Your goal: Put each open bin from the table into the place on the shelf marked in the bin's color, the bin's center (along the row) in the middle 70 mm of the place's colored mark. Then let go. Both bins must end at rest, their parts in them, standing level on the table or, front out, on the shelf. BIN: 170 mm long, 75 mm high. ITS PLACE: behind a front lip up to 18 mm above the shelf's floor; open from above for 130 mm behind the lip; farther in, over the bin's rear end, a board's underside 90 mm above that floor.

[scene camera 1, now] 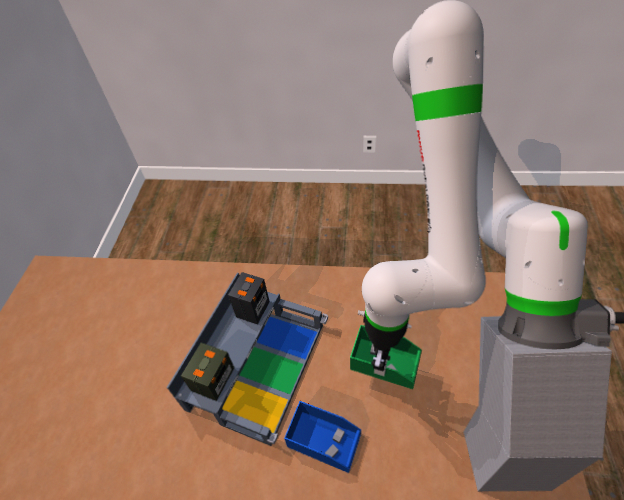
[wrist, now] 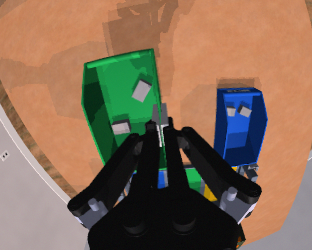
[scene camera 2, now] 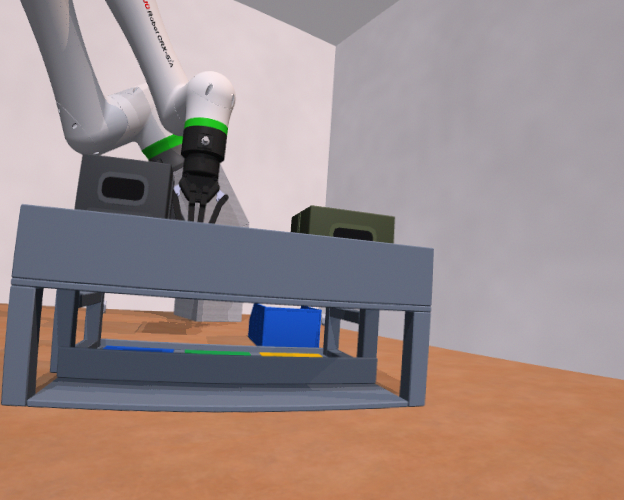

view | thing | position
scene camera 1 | blue bin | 311, 426
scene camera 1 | green bin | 405, 356
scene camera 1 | dark box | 249, 298
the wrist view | my gripper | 160, 112
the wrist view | blue bin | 245, 135
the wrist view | green bin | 106, 97
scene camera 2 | blue bin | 268, 326
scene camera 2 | dark box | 107, 184
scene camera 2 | shelf lip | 103, 342
